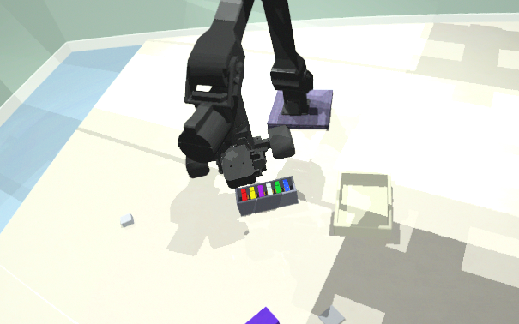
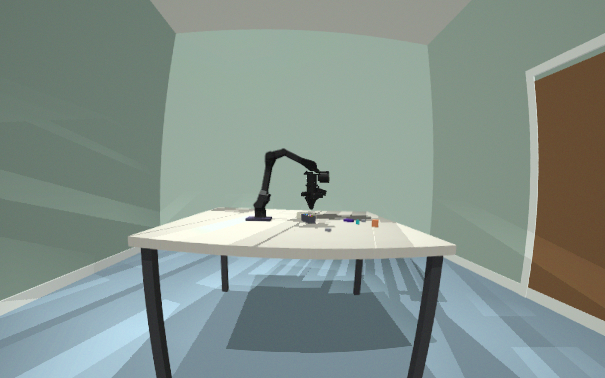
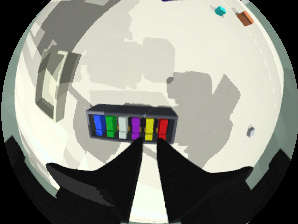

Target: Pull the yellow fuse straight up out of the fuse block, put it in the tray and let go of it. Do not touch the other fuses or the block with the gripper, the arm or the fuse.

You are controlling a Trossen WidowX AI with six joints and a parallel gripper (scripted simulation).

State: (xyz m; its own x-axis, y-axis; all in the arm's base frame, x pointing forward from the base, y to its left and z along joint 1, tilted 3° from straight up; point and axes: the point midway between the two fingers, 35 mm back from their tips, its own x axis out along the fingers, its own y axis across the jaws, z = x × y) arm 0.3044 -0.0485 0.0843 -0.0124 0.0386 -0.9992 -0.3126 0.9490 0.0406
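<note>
The yellow fuse lies 50 mm below my gripper tip and 10 mm behind it. The rest, counted from my gripper tip: tray: 210 mm to the left, 70 mm below, 10 mm behind.
</note>
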